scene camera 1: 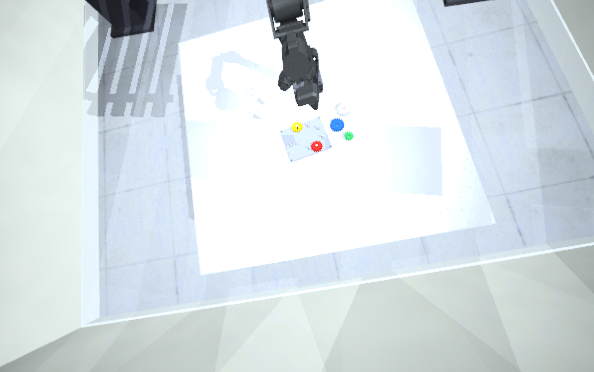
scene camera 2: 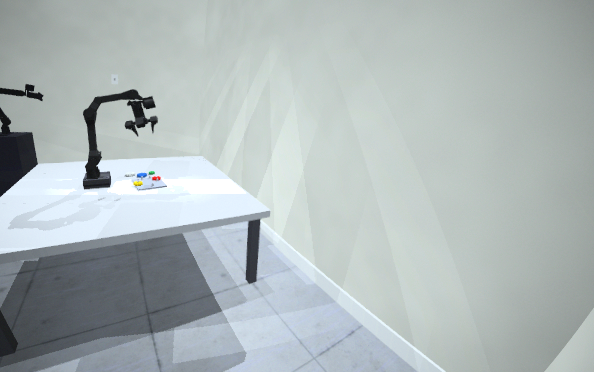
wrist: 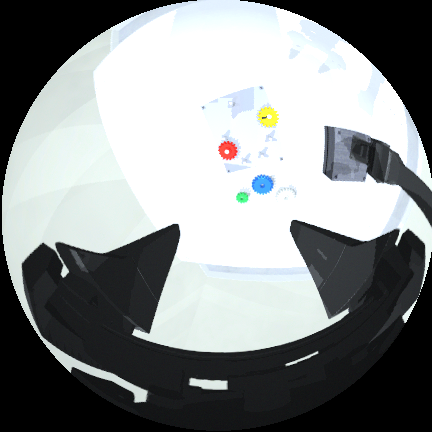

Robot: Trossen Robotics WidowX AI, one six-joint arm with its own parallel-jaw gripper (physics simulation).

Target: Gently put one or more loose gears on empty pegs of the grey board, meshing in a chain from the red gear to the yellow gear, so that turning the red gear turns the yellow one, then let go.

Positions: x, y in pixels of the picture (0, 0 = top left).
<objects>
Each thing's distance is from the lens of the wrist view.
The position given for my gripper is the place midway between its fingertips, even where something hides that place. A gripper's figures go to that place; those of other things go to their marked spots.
my gripper (wrist: 236, 227): 0.10 m
grey board (wrist: 240, 123): 0.36 m
</objects>
